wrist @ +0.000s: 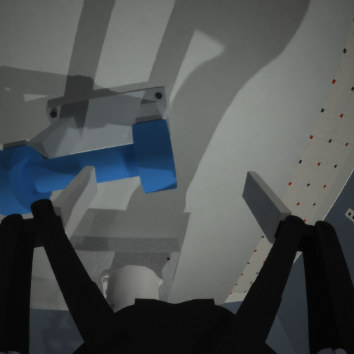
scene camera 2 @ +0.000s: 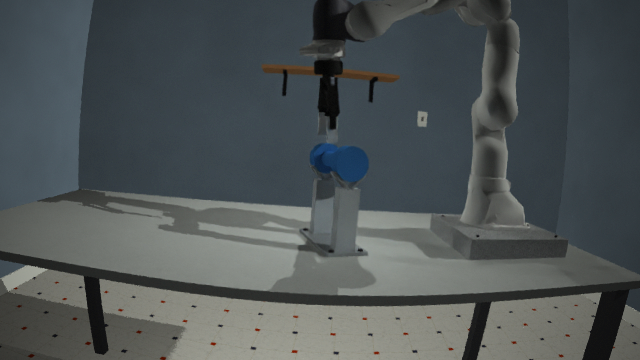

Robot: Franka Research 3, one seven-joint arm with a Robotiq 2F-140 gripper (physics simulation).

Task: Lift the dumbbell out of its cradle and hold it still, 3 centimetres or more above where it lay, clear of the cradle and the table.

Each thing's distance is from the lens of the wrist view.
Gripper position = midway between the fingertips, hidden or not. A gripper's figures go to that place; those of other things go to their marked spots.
my gripper (wrist: 171,181): 0.19 m
grey cradle (wrist: 103,121): 0.43 m
